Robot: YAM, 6 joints.
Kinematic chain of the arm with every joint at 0, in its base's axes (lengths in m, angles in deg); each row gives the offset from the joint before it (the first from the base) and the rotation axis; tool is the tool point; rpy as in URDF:
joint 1: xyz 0 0 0.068 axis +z
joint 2: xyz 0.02 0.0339 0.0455 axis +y
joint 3: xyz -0.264 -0.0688 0 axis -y
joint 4: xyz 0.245 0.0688 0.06 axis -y
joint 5: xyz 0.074 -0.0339 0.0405 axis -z
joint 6: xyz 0.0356 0 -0.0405 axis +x
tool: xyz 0 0 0 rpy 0 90 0
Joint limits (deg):
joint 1: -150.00..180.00
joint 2: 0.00..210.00
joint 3: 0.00..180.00
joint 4: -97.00..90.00
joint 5: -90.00..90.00
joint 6: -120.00..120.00
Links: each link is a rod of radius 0.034 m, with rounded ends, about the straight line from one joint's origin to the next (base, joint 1, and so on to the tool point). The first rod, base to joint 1, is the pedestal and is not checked.
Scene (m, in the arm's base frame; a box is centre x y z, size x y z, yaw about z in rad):
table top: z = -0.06
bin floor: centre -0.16 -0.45 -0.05 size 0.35 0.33 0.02 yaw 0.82
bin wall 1: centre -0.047 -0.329 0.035 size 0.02 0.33 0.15 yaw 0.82
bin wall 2: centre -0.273 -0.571 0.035 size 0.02 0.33 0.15 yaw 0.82
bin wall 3: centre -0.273 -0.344 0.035 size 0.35 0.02 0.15 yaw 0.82
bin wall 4: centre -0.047 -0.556 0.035 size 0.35 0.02 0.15 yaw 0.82
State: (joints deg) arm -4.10 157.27 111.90 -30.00 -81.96 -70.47
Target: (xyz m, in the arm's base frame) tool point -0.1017 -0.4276 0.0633
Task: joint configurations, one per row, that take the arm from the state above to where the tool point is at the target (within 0.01 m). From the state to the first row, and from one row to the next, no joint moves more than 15 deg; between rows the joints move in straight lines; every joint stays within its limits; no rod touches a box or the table.
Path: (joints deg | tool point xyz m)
1: -18.94 152.24 109.88 -31.84 -82.36 -70.47 | 0.4811 -0.1278 0.0400
2: -33.79 147.21 107.86 -33.68 -82.76 -70.47 | 0.4288 -0.2445 0.0725
3: -48.63 142.18 105.85 -35.52 -83.15 -70.47 | 0.3476 -0.3412 0.1042
4: -63.47 137.15 103.83 -37.36 -83.55 -70.47 | 0.2447 -0.4110 0.1350
5: -78.32 132.12 101.81 -39.21 -83.95 -70.47 | 0.1290 -0.4492 0.1646
6: -93.16 127.09 99.79 -41.05 -84.35 -70.47 | 0.0104 -0.4543 0.1930
7: -108.00 122.06 97.77 -42.89 -84.75 -70.47 | -0.1017 -0.4276 0.2199
8: -108.00 131.43 95.71 -41.81 -83.90 -70.47 | -0.1040 -0.4346 0.1412
9: -107.99 140.80 93.66 -40.73 -83.05 -70.47 | -0.1017 -0.4276 0.0633

